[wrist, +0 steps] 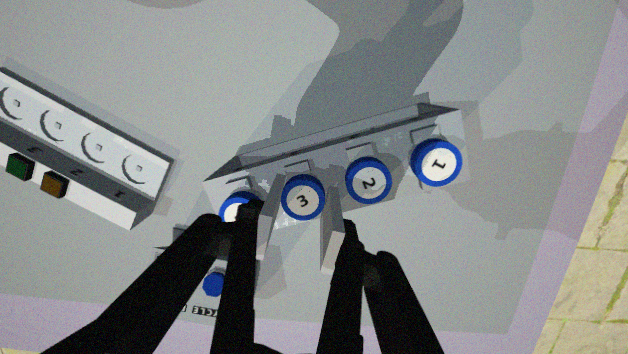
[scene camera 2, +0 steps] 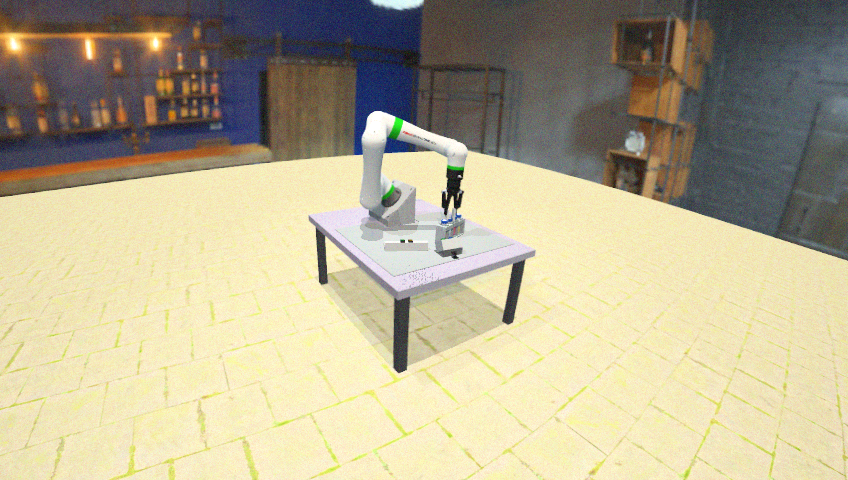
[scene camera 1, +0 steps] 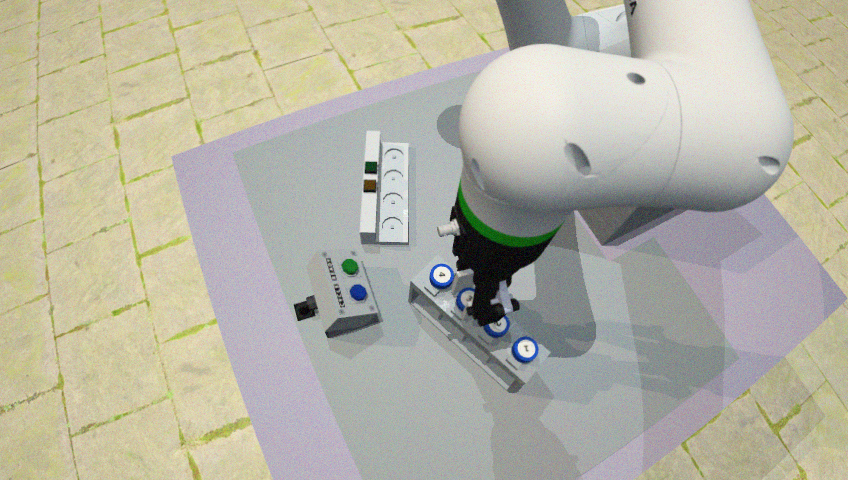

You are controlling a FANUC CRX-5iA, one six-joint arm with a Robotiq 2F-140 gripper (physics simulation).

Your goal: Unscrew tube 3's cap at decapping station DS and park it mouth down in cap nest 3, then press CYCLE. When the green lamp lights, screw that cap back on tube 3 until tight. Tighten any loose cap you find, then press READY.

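Frame: origin at the arm's base, x left, y back, z up, level; millimetres.
Seen in the pictures: gripper, fingertip midpoint: (wrist: pixel 303 197) (scene camera 2: pixel 449 220) (scene camera 1: pixel 466 302); arm's base, link origin: (scene camera 2: pixel 392 198).
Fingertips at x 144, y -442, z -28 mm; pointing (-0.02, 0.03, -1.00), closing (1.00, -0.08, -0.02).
Offsets run from my fingertips to a thing's top centre.
The blue-ringed cap of tube 3 @(dx +0, dy +2, dz +13 mm) (scene camera 1: pixel 464 299) (wrist: pixel 302 198) sits on its tube in the grey rack @(dx +23, dy +14, dz -5 mm) (scene camera 1: pixel 461 336) (wrist: pixel 390 139). My gripper (scene camera 1: pixel 484 296) (scene camera 2: pixel 451 212) (wrist: pixel 303 197) is part-open, its pads on either side of cap 3 with small gaps visible in the wrist view. Cap 1 @(dx +93, dy +48, dz +13 mm) (scene camera 1: pixel 524 349) (wrist: pixel 436 162), cap 2 @(dx +47, dy +25, dz +13 mm) (scene camera 1: pixel 497 324) (wrist: pixel 368 180) and cap 4 @(dx -47, dy -20, dz +14 mm) (scene camera 1: pixel 441 275) (wrist: pixel 232 209) sit in the same row; cap 4 is partly hidden by a finger. Whether any cap is loose cannot be told. Cap nest 3 @(dx -299, dy -3, dz -100 mm) (scene camera 1: pixel 392 176) (wrist: pixel 58 125) is empty.
The station block @(dx -279, dy -25, dz -55 mm) (scene camera 1: pixel 368 208) (wrist: pixel 105 209) carries a dark green lamp @(dx -307, dy -44, dz -55 mm) (scene camera 1: pixel 370 167) (wrist: pixel 20 166) and an amber one (scene camera 1: pixel 369 185) (wrist: pixel 54 184). The sloped button box @(dx -105, dy -160, dz -24 mm) (scene camera 1: pixel 326 285) has a green button @(dx -127, dy -138, dz -33 mm) (scene camera 1: pixel 349 266) and a blue CYCLE button @(dx -82, dy -138, dz -33 mm) (scene camera 1: pixel 357 292) (wrist: pixel 214 284).
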